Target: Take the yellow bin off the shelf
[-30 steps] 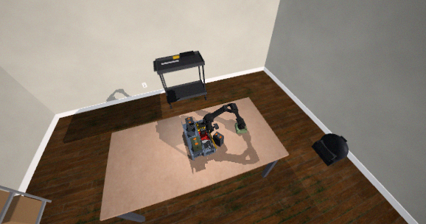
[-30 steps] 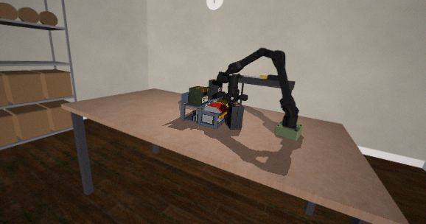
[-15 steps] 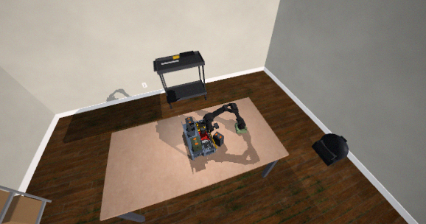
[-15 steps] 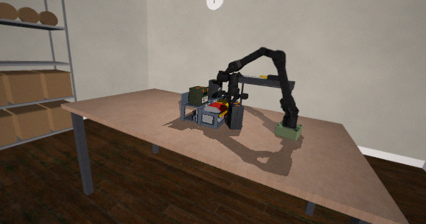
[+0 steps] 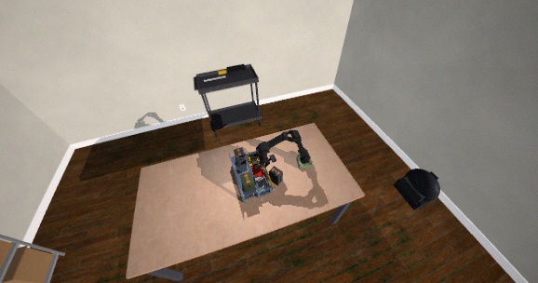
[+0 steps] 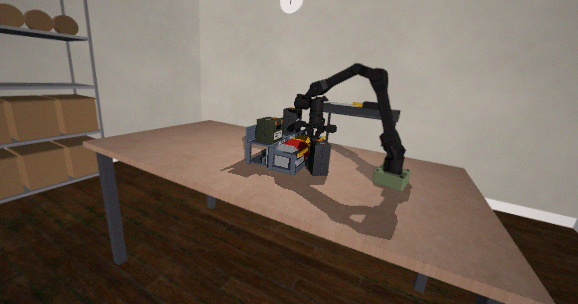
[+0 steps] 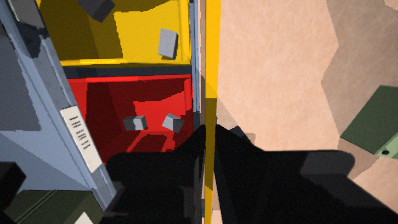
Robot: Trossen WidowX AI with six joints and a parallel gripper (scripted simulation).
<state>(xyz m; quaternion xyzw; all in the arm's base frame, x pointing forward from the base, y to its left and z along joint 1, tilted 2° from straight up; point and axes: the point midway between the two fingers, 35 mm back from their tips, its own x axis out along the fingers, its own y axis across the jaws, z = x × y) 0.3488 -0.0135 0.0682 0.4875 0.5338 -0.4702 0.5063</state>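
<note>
The yellow bar lies 30 mm below my hand. Also, from my hand: red bin 90 mm ahead, 80 mm below, 10 mm to the left; then black box 90 mm to the left, 70 mm behind, 50 mm below; then grey bin 120 mm to the left, 80 mm below, 80 mm ahead.
</note>
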